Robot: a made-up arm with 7 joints. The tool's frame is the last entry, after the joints.
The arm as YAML. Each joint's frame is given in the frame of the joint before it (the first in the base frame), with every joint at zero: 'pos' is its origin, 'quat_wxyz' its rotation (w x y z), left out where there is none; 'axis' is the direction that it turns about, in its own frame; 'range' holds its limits. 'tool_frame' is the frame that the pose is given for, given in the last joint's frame.
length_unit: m
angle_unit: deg
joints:
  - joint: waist
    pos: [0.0, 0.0, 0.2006]
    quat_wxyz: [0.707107, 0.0, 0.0, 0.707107]
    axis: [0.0, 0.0, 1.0]
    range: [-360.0, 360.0]
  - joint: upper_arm
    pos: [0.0, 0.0, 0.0]
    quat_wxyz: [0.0, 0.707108, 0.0, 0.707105]
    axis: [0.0, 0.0, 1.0]
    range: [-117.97, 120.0]
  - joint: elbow
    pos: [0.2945, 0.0, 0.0]
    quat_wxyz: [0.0, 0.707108, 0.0, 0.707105]
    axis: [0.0, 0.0, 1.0]
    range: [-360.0, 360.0]
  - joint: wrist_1
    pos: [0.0, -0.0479, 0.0]
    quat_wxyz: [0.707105, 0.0, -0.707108, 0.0]
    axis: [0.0, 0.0, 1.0]
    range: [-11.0, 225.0]
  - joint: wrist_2
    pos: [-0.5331, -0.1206, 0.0]
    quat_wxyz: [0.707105, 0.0, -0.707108, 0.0]
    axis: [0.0, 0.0, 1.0]
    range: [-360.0, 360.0]
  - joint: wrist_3
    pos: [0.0, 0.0, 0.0]
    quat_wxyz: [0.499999, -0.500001, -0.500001, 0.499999]
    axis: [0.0, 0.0, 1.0]
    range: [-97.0, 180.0]
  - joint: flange
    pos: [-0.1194, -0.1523, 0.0]
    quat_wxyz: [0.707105, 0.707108, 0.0, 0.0]
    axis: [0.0, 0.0, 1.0]
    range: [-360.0, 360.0]
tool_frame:
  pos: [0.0, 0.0, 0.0]
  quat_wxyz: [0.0, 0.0, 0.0, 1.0]
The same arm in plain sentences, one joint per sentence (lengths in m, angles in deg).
The arm has seven revolute joints in a row. What follows holds with every joint at zero, and every direction is one of the base frame's. Joint 1 is mounted 0.2006 m along +z from the base frame's origin and turns about +z, from -360.00 to 360.00 deg. Joint 2 is mounted at the same point as joint 1 and turns about +y, from -117.97 to 120.00 deg. Joint 3 is mounted 0.2945 m along +z from joint 2 and turns about +z, from -360.00 to 360.00 deg. Joint 4 is mounted 0.0479 m along +x from joint 3 and turns about -y, from -11.00 to 225.00 deg. Joint 5 is mounted 0.1206 m along +x and 0.5331 m along -z from joint 4 and turns about -z, from -360.00 to 360.00 deg. Joint 6 is mounted at the same point as joint 5 and turns about +y, from -97.00 to 180.00 deg. Joint 7 is mounted 0.1194 m along +x and 0.1523 m along -z from joint 6 and turns about -z, from -360.00 to 360.00 deg. The tool frame, which is the frame that the pose is given for, is mounted at the same point as joint 7; its axes are the base frame's turned by roll -180.00, pitch 0.00 and yaw 0.00 deg (as in URDF: about the fixed x, then y, then z).
